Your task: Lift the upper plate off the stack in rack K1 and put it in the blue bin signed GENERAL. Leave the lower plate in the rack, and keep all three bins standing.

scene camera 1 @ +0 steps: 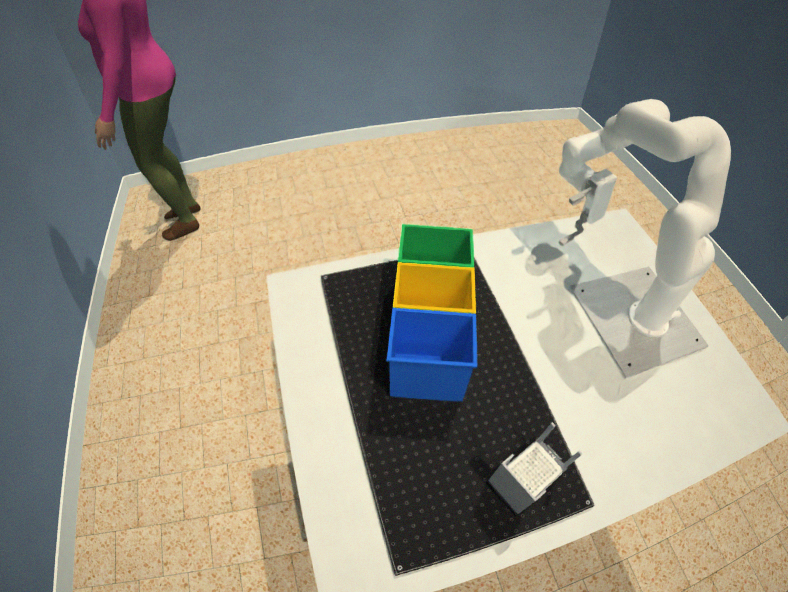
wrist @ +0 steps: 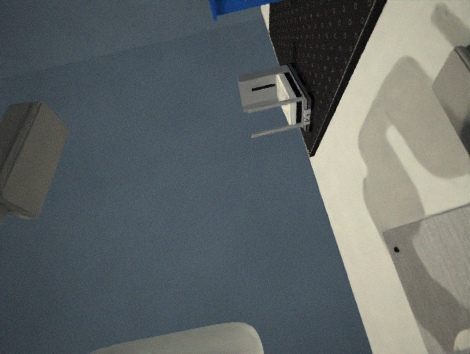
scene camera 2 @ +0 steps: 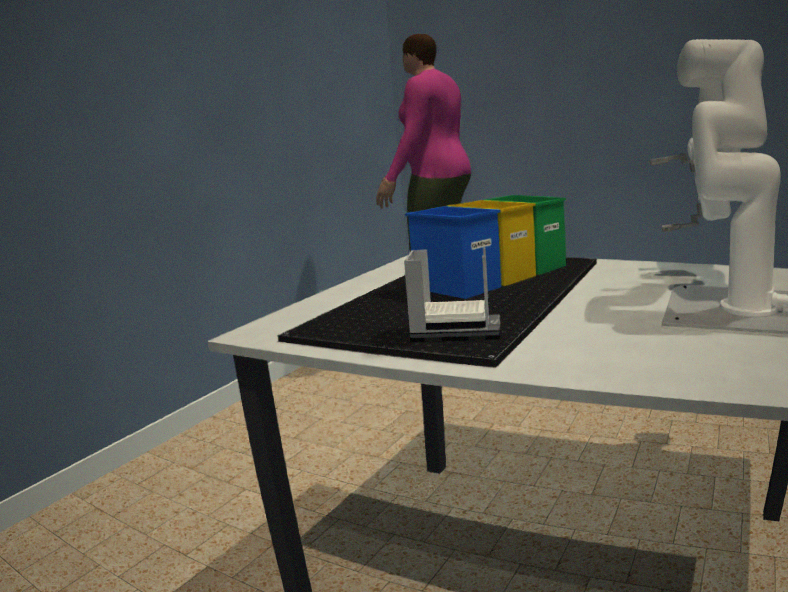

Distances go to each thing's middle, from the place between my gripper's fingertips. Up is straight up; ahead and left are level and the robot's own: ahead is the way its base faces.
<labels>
I see the green bin (scene camera 1: 419,244) 350 mm ahead of my hand, 30 mm to the left of it and 100 mm below it. Also, from my hand: blue bin (scene camera 1: 431,354) (410 mm ahead, 290 mm to the left, 100 mm below); yellow bin (scene camera 1: 418,286) (380 mm ahead, 160 mm to the left, 100 mm below); white plate (scene camera 1: 535,468) (240 mm ahead, 570 mm to the left, 150 mm below).
</labels>
